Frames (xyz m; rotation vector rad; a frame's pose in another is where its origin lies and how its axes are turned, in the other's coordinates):
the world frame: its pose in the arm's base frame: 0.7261 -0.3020 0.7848 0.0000 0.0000 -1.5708
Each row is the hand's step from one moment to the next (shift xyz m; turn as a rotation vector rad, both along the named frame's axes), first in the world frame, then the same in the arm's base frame.
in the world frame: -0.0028 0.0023 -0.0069 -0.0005 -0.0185 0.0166
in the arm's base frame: 0.0023 0.0028 -0.0069 -0.0185 0.0005 0.0166
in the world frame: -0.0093 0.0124 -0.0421 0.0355 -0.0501 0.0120
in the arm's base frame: 0.0124 0.0093 -0.0421 -0.0501 -0.0355 0.0120
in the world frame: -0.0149 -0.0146 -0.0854 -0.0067 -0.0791 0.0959
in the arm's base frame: -0.0146 0.0149 -0.0854 -0.0791 0.0067 0.0959
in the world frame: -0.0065 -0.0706 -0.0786 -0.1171 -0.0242 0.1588
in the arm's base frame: -0.0706 0.0065 -0.0786 -0.0242 0.1171 0.1588
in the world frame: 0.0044 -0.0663 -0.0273 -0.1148 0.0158 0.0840
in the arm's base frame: -0.0663 -0.0044 -0.0273 0.0158 0.1148 0.0840
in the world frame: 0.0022 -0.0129 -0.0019 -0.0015 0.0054 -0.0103
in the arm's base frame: -0.0129 -0.0022 -0.0019 0.0054 0.0015 -0.0103
